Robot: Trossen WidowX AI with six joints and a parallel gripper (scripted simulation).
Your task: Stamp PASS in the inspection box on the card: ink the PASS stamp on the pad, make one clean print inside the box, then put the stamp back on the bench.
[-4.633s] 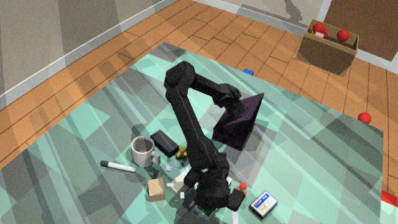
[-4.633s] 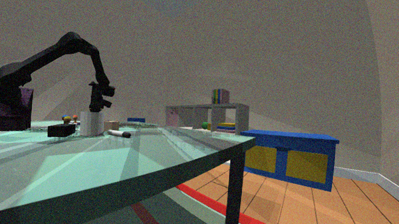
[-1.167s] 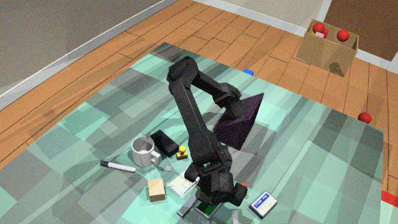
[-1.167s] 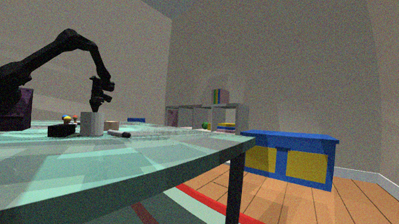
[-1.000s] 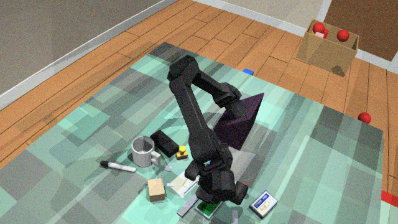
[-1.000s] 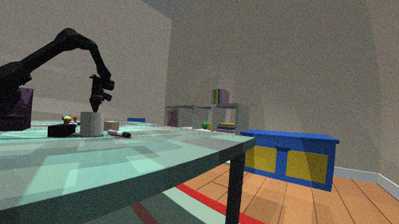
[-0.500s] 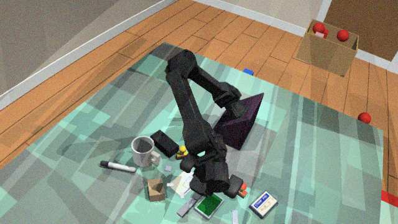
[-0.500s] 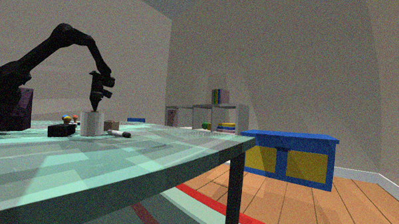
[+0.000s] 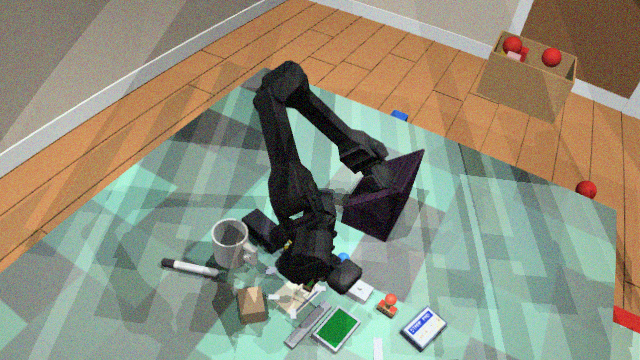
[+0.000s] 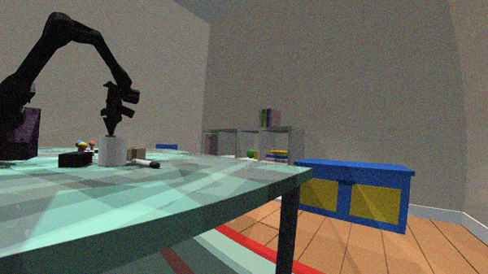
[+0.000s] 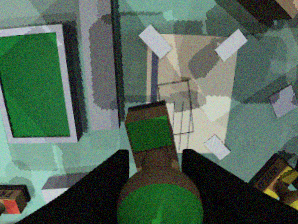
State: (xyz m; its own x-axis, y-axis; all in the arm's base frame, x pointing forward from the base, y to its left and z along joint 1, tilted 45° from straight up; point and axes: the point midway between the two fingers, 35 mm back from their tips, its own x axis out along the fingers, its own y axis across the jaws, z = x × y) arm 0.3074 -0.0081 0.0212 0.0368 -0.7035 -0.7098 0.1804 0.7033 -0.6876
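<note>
The beige card lies 3 cm to the right of my gripper tip and 9 cm below it. From my gripper tip the other things lie so: blue-knobbed stamp 11 cm behind, 2 cm to the left, 7 cm below; grey bar 5 cm ahead, 3 cm to the left, 9 cm below; dark green ink pad 3 cm ahead, 9 cm to the left, 9 cm below.
</note>
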